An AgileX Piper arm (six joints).
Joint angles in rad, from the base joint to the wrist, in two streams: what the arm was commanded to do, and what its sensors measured. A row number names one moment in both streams.
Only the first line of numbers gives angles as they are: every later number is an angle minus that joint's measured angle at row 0.
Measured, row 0:
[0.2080, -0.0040, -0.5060, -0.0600, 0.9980, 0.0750]
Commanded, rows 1 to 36:
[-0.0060, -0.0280, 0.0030, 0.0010, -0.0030, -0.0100]
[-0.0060, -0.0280, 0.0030, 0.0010, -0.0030, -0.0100]
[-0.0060, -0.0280, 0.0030, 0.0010, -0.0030, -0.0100]
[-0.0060, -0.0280, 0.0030, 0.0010, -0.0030, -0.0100]
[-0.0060, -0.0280, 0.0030, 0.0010, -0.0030, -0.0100]
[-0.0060, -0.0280, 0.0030, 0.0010, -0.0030, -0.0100]
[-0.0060, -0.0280, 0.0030, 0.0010, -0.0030, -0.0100]
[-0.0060, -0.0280, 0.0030, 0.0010, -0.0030, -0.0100]
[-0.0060, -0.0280, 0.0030, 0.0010, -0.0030, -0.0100]
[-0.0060, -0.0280, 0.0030, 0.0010, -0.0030, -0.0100]
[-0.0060, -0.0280, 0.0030, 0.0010, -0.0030, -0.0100]
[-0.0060, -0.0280, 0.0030, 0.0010, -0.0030, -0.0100]
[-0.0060, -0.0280, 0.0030, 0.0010, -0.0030, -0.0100]
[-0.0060, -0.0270, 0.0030, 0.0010, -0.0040, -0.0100]
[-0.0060, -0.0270, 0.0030, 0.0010, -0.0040, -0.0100]
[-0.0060, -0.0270, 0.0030, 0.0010, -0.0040, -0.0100]
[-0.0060, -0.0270, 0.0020, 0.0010, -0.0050, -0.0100]
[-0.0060, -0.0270, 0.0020, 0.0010, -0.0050, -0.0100]
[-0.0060, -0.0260, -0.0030, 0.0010, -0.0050, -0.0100]
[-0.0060, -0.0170, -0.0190, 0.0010, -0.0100, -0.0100]
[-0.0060, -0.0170, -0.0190, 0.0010, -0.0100, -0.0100]
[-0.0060, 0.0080, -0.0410, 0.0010, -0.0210, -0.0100]
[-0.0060, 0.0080, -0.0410, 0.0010, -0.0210, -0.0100]
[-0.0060, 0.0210, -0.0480, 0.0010, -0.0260, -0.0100]
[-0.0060, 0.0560, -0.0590, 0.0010, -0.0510, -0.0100]
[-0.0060, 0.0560, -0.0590, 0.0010, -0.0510, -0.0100]
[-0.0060, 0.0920, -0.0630, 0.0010, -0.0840, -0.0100]
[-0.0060, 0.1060, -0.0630, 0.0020, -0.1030, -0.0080]
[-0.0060, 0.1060, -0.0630, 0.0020, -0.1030, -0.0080]
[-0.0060, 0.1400, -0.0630, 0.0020, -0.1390, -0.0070]
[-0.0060, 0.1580, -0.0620, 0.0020, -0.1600, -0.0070]
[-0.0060, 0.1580, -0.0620, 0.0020, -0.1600, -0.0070]
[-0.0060, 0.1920, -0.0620, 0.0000, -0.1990, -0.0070]
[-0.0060, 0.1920, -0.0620, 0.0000, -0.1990, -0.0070]
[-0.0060, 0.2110, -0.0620, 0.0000, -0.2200, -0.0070]
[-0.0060, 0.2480, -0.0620, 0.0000, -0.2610, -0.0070]
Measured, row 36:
[0.0000, 0.2070, -0.0560, 0.0000, -0.1950, 0.0000]
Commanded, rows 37 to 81:
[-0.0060, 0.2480, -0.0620, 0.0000, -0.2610, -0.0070]
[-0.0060, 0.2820, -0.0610, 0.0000, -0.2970, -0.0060]
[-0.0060, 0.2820, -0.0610, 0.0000, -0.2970, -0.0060]
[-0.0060, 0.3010, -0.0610, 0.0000, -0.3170, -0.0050]
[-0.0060, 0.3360, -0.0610, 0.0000, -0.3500, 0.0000]
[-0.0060, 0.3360, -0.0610, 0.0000, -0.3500, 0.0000]
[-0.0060, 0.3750, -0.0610, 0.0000, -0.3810, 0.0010]
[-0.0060, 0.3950, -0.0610, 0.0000, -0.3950, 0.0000]
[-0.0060, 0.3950, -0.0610, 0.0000, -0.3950, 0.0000]
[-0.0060, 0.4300, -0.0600, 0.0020, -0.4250, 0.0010]
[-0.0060, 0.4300, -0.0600, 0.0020, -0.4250, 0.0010]
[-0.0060, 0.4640, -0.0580, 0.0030, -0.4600, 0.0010]
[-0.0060, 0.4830, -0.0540, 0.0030, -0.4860, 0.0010]
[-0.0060, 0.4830, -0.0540, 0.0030, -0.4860, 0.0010]
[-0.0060, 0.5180, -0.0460, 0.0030, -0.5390, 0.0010]
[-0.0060, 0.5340, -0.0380, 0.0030, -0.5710, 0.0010]
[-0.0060, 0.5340, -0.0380, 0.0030, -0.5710, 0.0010]
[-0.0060, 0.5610, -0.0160, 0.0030, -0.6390, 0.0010]
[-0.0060, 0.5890, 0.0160, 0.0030, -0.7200, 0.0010]
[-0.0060, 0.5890, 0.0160, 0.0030, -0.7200, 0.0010]
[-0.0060, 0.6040, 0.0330, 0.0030, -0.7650, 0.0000]
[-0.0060, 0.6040, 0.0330, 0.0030, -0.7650, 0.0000]
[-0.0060, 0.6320, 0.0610, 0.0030, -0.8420, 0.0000]
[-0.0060, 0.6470, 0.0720, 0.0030, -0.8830, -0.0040]
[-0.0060, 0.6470, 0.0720, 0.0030, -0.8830, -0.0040]
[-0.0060, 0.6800, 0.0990, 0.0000, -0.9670, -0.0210]
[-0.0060, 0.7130, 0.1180, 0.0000, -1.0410, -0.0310]
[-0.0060, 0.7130, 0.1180, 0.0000, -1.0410, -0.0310]
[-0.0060, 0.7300, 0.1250, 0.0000, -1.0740, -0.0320]
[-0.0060, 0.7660, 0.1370, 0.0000, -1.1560, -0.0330]
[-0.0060, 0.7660, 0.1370, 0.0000, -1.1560, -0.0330]
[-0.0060, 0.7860, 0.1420, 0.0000, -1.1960, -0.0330]
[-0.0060, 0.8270, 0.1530, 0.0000, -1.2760, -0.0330]
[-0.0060, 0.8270, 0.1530, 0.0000, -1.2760, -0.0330]
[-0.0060, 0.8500, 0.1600, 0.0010, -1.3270, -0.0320]
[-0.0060, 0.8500, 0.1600, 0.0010, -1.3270, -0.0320]
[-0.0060, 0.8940, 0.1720, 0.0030, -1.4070, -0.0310]
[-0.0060, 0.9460, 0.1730, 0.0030, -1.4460, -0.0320]
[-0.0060, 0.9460, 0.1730, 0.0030, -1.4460, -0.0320]
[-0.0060, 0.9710, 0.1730, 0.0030, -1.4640, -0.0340]
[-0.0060, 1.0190, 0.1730, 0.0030, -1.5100, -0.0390]
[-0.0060, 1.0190, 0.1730, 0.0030, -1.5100, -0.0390]
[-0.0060, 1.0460, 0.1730, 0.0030, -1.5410, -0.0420]
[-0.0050, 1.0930, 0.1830, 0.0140, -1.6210, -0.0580]
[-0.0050, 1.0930, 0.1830, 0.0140, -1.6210, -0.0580]
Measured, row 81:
[0.0000, 1.0420, 0.1740, 0.0080, -1.5040, -0.0280]
